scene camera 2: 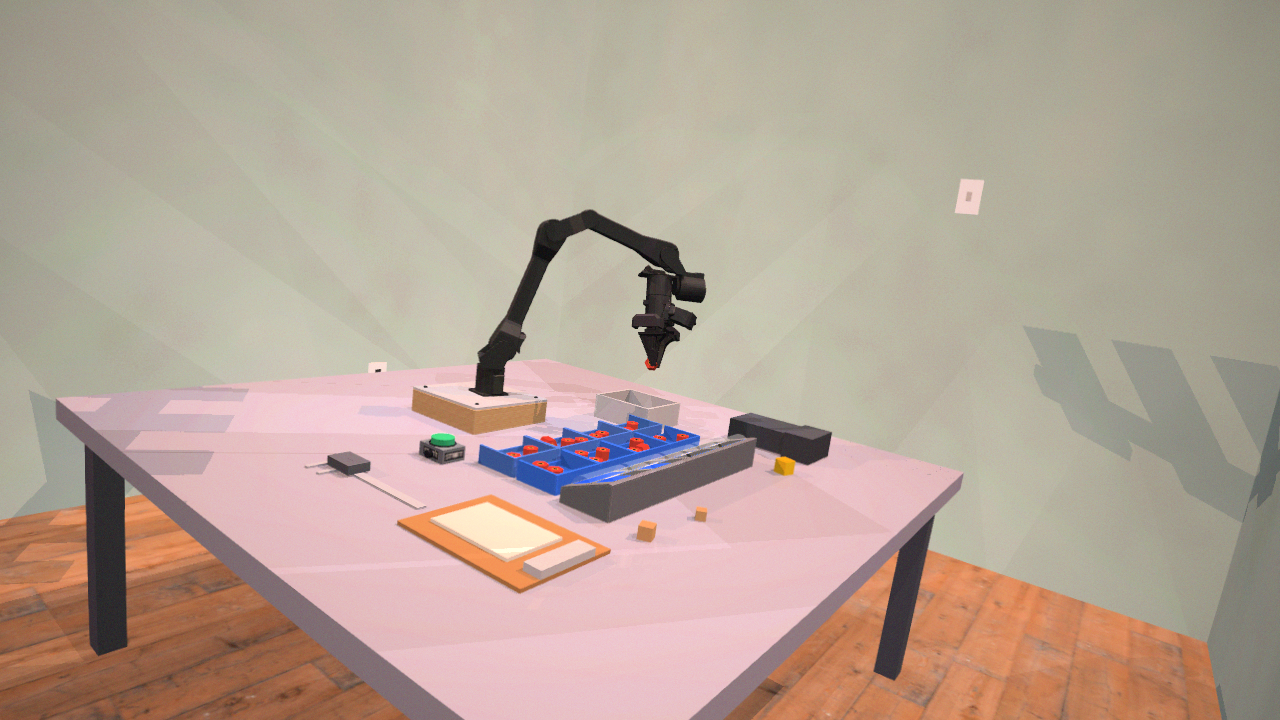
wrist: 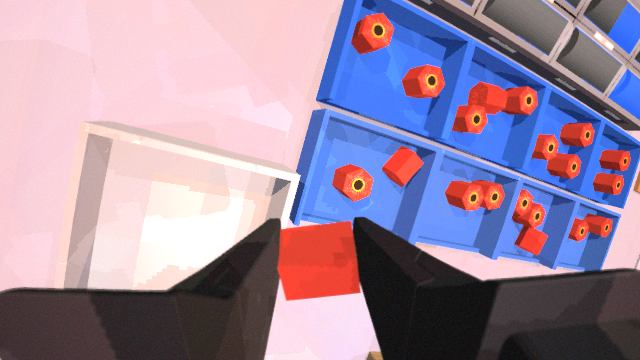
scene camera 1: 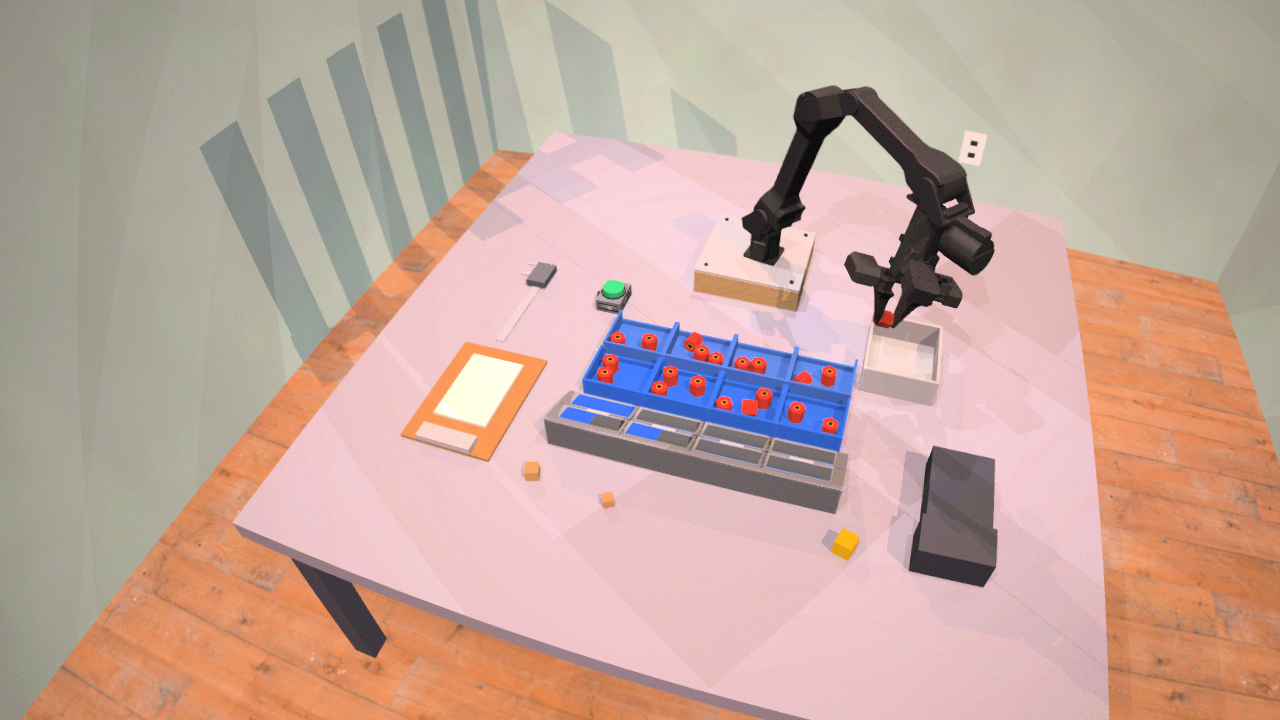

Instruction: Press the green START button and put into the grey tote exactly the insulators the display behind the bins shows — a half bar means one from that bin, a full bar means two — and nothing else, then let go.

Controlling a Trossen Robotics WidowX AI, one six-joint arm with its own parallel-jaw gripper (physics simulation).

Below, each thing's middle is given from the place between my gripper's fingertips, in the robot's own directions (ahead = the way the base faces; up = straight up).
I see my gripper 7 cm past the grey tote [scene camera 2: 616, 406], 4 cm to the right of it and 12 cm above it. Round my hand: dark box [scene camera 1: 954, 540] 21 cm ahead, 20 cm to the left, 12 cm below; then grey tool [scene camera 2: 349, 463] 8 cm ahead, 67 cm to the right, 14 cm below.
